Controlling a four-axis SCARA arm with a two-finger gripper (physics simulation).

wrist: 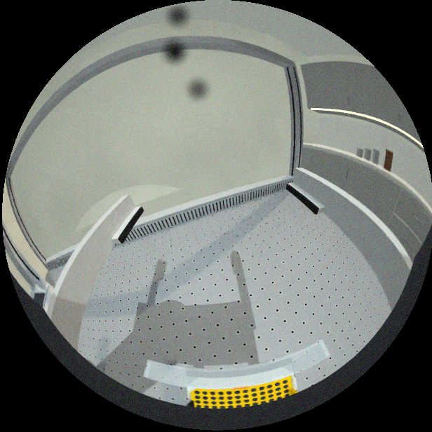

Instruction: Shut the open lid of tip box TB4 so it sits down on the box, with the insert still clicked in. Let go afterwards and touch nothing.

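Note:
A tip box shows in part at the bottom edge of the wrist view, with a yellow insert full of dark holes in it. A pale, see-through panel, which looks like its raised lid, spans the far side of the box and reaches past it at both ends. No label is readable, so I cannot tell whether this is TB4. The near part of the box is cut off by the view. My gripper is wide open with nothing between its dark-padded fingers, apart from the box and the panel.
A perforated pale deck lies below, with the gripper's dark shadow on it. A slotted strip runs along the deck's far edge, below a large pale pane. Grey wall panels stand at the right.

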